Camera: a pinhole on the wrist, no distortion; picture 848 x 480 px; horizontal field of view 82.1 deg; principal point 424.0 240.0 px. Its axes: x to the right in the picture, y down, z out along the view. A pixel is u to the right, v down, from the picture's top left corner.
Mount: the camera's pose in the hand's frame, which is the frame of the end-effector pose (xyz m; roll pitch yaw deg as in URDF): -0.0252 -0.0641 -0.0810 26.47 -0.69 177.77
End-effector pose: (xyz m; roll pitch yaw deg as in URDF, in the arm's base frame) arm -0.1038 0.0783 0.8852 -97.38 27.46 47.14
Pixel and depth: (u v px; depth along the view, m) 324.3 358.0 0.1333
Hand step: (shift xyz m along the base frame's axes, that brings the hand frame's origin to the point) -0.0297 0.0509 0.0224
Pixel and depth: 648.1 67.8 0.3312
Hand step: -0.2682 -0.0849 -0.1136
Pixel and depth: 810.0 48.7 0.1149
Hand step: -0.0763 -0.0839 0.0239
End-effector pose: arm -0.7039 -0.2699 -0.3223 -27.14 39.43 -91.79
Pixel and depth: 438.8 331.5 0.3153
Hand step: 0.1217 -0.1044 0.1658
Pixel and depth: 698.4 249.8 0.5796
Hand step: 0.3802 0.0516 0.4513
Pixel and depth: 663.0 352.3 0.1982
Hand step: 0.0429 0.0195 0.1607
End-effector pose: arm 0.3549 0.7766 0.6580 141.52 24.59 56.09
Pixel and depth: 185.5 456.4 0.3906
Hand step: 0.1601 -0.0708 -0.3462
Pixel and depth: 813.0 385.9 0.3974
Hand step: -0.0441 -0.4615 -0.0863
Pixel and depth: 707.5 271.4 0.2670
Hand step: 0.0041 -0.2445 -0.0214
